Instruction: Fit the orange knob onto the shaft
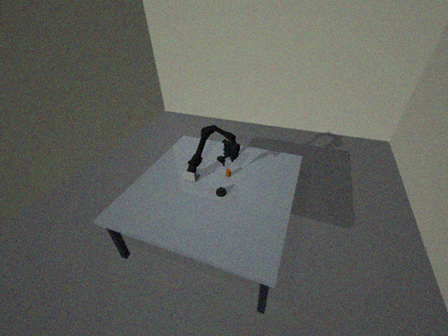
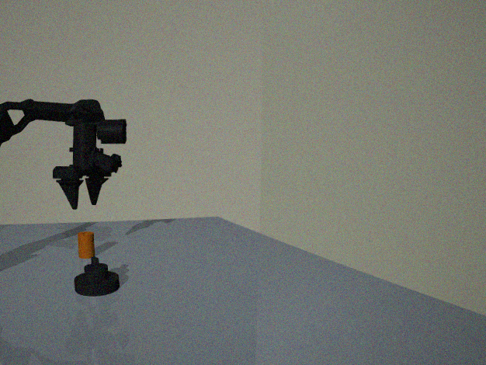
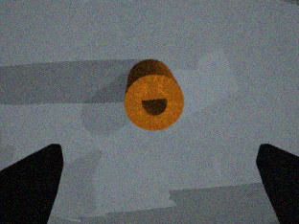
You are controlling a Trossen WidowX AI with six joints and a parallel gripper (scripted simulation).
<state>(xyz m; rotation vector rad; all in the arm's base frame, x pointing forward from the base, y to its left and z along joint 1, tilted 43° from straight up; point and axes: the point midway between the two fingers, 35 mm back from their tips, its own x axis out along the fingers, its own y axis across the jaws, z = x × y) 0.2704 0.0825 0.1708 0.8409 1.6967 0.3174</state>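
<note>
Now: the orange knob 100 mm below my gripper tip. Also, from my gripper tip: dark round pedestal: 220 mm to the right, 100 mm below, 50 mm ahead.
</note>
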